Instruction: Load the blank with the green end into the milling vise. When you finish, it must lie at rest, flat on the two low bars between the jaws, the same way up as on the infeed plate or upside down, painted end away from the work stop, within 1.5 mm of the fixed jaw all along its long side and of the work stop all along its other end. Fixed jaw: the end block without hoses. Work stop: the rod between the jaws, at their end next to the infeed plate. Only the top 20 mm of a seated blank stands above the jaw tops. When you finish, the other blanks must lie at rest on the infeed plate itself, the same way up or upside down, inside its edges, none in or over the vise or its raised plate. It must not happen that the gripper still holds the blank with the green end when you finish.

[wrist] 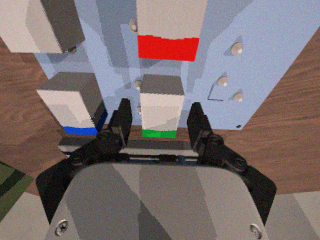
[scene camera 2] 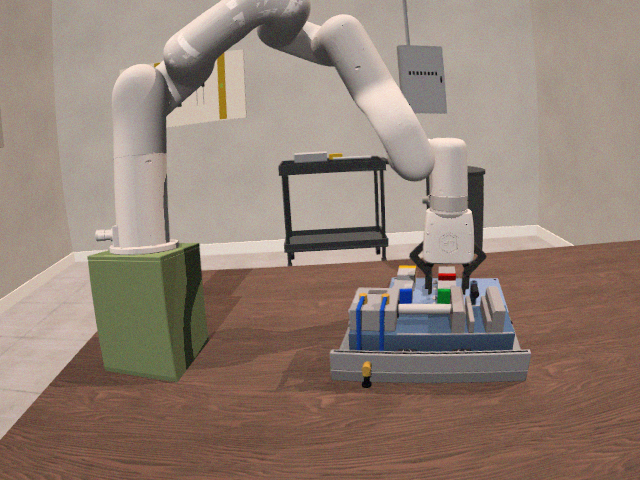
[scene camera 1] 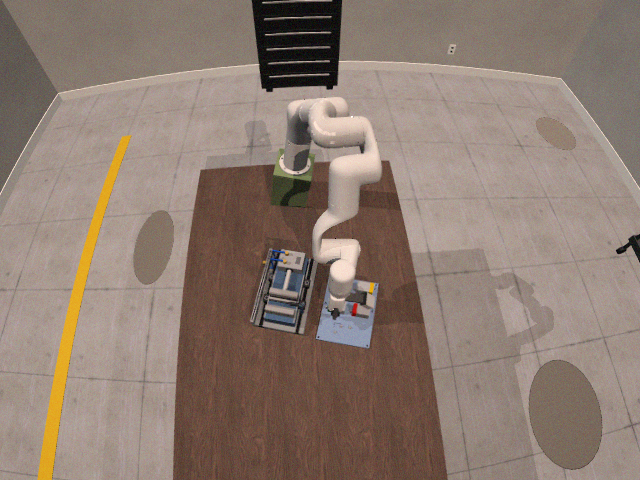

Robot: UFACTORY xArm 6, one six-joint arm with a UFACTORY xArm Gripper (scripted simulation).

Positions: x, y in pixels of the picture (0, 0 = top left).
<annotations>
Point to a blue-ended blank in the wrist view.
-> At 74, 98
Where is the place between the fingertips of my gripper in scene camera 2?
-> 446, 292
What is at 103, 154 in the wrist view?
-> My gripper.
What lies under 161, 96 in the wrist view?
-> A green-ended blank.
</annotations>
